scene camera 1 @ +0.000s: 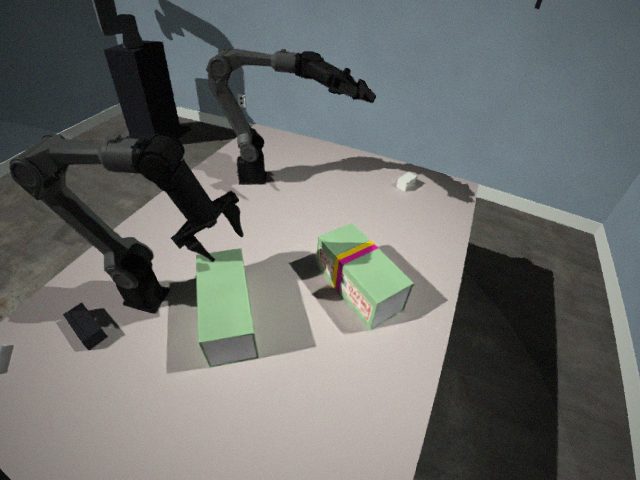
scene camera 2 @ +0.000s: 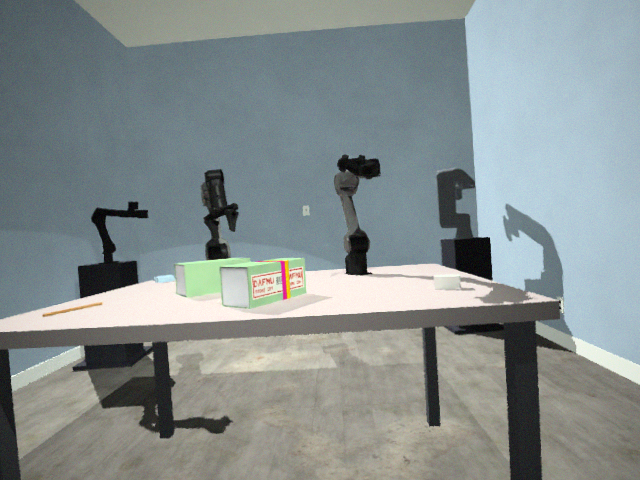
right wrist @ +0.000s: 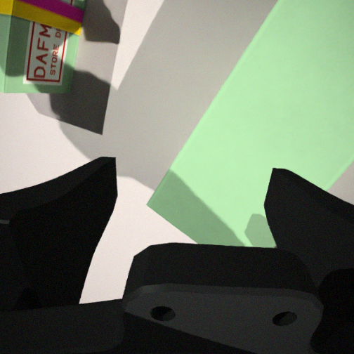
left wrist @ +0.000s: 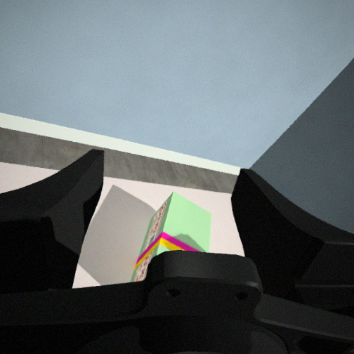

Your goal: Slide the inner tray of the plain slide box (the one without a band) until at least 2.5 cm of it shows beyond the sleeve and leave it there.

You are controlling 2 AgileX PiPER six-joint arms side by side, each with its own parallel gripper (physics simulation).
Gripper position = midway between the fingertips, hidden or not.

Observation:
In view: my left gripper (scene camera 1: 365, 96), my right gripper (scene camera 1: 226, 246), a black block (scene camera 1: 89, 332) and an inner tray (scene camera 1: 239, 348).
My left gripper also shows in the left wrist view (left wrist: 171, 175). My right gripper shows as well in scene camera 2 (scene camera 2: 224, 234) and in the right wrist view (right wrist: 192, 181). The right wrist view misses the black block: it is out of frame. The left wrist view does not show the black block: it is out of frame.

